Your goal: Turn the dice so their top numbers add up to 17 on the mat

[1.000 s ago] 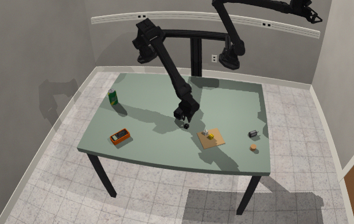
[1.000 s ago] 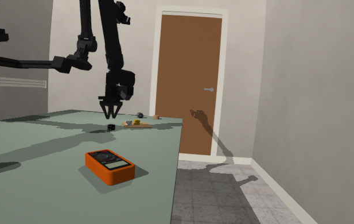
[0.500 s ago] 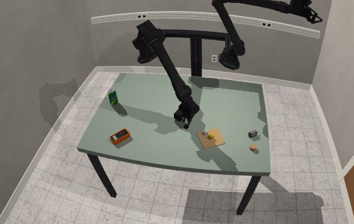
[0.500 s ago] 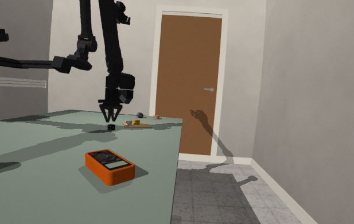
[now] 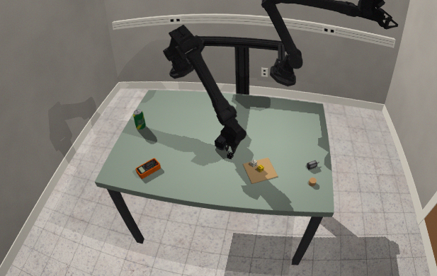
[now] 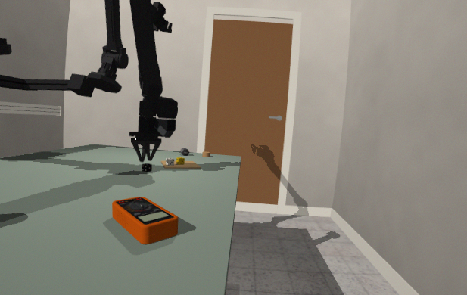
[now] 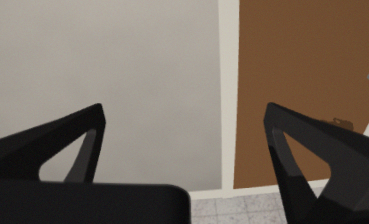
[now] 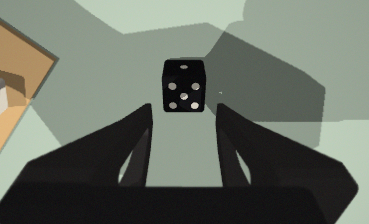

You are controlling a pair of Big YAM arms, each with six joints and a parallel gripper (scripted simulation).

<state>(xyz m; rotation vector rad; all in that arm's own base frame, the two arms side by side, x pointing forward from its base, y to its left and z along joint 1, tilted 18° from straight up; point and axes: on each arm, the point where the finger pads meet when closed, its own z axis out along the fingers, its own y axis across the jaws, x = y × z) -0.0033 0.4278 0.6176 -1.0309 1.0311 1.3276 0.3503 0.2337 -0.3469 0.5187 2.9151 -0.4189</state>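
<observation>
The black die lies 1 cm ahead of my right hand and 3 cm below it. Round my right hand: yellow die 8 cm ahead, 16 cm to the left, 3 cm below; tan mat 8 cm ahead, 16 cm to the left, 4 cm below; white die 5 cm ahead, 12 cm to the left, 3 cm below.
</observation>
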